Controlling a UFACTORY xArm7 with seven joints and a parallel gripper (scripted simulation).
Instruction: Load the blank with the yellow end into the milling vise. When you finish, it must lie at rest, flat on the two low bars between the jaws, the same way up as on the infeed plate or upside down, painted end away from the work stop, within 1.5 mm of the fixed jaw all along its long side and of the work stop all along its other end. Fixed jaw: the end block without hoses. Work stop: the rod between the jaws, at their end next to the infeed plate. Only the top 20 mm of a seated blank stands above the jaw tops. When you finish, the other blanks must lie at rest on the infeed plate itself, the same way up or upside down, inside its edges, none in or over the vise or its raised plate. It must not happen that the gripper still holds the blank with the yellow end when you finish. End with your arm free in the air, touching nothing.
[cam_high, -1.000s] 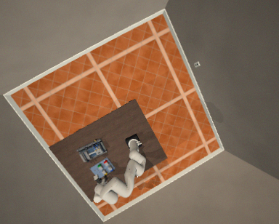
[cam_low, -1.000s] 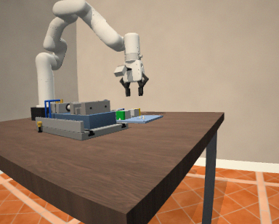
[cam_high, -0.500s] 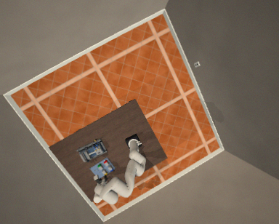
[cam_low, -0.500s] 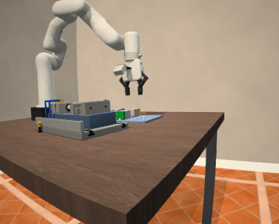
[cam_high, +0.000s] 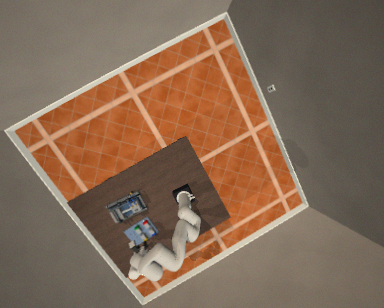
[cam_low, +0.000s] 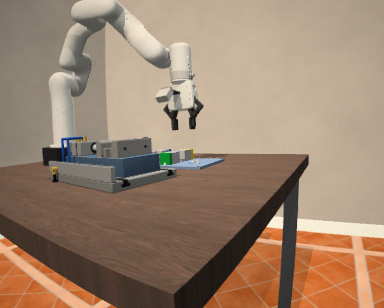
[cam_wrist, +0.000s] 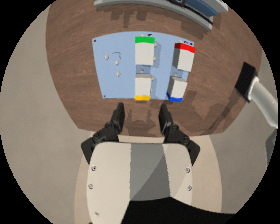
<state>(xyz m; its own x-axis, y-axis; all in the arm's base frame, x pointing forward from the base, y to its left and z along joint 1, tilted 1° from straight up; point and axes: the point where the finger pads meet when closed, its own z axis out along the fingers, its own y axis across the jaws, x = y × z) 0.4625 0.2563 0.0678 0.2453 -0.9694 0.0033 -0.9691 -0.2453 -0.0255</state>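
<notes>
Right now the yellow-ended blank is 10 cm below my hand. The rest, counted from my hand: blue infeed plate: 13 cm below, 5 cm to the right, 1 cm ahead; then blue-ended blank: 10 cm below, 9 cm behind, 2 cm to the right; then green-ended blank: 10 cm below, 9 cm to the right, 2 cm ahead.
</notes>
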